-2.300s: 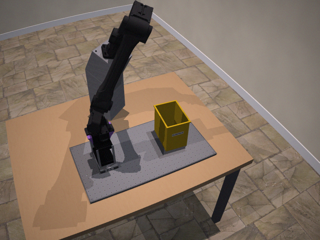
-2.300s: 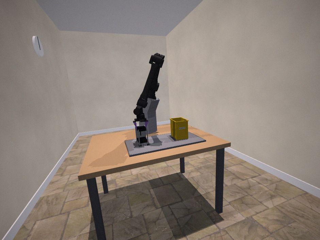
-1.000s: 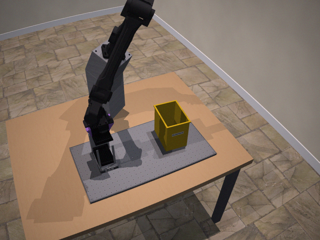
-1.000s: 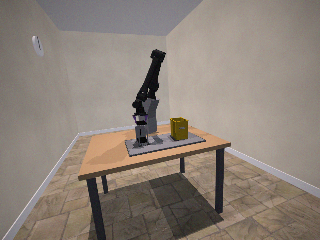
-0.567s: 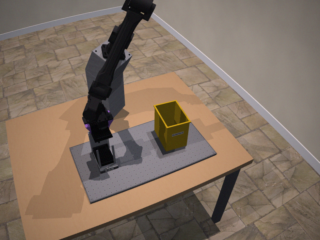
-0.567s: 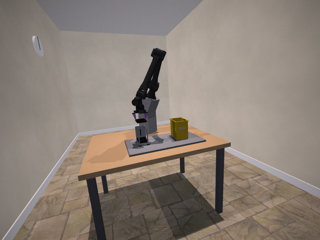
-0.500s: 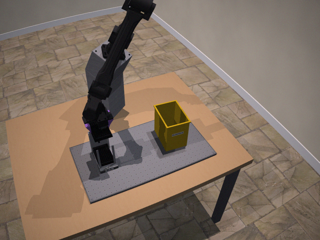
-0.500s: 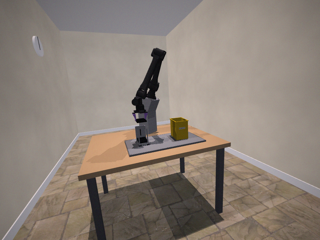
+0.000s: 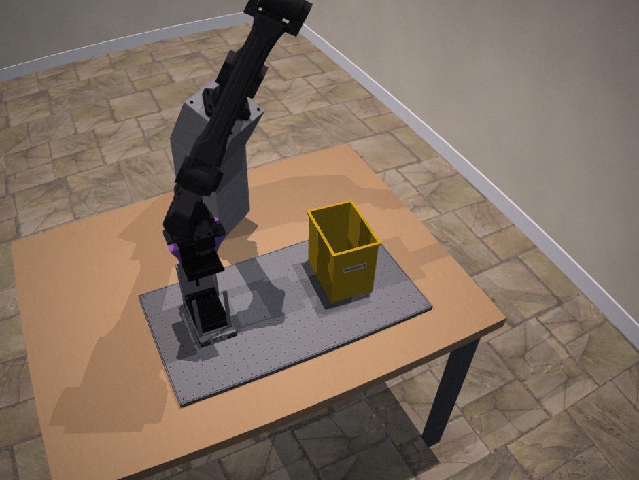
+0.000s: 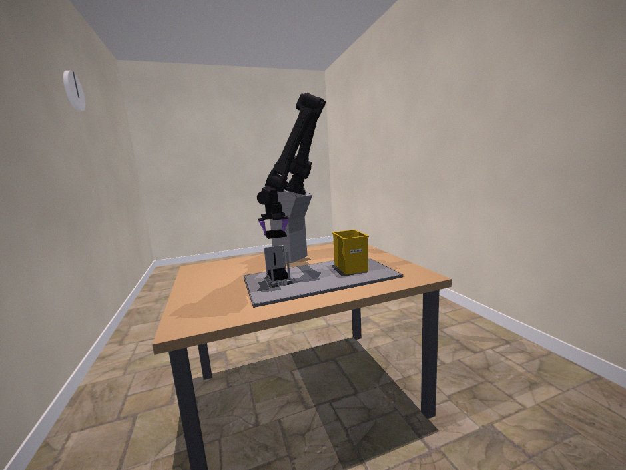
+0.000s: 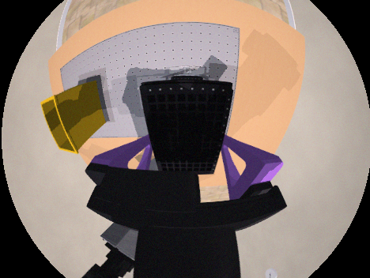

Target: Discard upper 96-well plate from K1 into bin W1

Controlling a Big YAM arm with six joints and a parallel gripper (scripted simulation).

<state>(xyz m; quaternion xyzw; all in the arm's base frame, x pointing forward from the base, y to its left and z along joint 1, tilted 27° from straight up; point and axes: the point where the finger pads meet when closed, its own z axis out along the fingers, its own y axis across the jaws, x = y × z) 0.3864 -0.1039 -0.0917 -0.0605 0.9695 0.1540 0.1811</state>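
The yellow plastics bin W1 is 60 mm behind my hand, 370 mm to the left of it and 140 mm below it.
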